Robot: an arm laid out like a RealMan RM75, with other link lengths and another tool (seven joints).
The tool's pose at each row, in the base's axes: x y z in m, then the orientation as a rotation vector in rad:
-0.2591, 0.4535, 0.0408, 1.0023, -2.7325, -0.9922
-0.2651, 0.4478, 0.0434, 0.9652, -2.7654, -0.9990
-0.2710, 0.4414, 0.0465, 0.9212, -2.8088, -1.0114
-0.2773, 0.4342, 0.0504, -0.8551, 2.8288, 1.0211
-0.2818, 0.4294, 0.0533, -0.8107, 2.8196, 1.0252
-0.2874, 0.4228, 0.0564, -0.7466, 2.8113, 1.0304
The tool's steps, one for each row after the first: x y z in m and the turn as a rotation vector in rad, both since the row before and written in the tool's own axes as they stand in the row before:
0.0077, 0.0016, -0.0036, 0.0084, -0.0270, 0.0219
0.0079, 0.0012, -0.0046, 0.0103, -0.0382, 0.0242
0.0084, 0.0012, -0.0059, 0.0077, -0.0446, 0.0313
0.0056, 0.0009, -0.0044, 0.0010, -0.0271, 0.0181
0.0073, 0.0003, -0.0056, 0.0015, -0.0344, 0.0292

